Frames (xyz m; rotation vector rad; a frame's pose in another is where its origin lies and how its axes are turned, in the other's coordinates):
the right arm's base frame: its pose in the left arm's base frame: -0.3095 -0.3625 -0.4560 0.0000 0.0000 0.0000
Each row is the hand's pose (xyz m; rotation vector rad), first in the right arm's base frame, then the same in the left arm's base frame.
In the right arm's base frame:
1: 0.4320 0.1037 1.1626 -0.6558 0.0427 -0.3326
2: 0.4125 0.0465 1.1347 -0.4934 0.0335 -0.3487
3: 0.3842 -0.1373 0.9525 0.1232 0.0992 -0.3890
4: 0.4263 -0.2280 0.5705 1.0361 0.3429 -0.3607
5: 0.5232 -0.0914 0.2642 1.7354 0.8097 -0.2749
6: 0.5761 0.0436 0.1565 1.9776 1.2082 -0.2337
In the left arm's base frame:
1: 0.1225 -0.2588 0.7066 -0.6558 0.0427 -0.3326
2: 0.1030 -0.3160 0.6787 -0.4934 0.0335 -0.3487
3: 0.0747 -0.4998 0.4965 0.1232 0.0992 -0.3890
4: 0.1168 -0.5905 0.1145 1.0361 0.3429 -0.3607
5: 0.2137 -0.4539 -0.1918 1.7354 0.8097 -0.2749
6: 0.2666 -0.3189 -0.2995 1.9776 1.2082 -0.2337

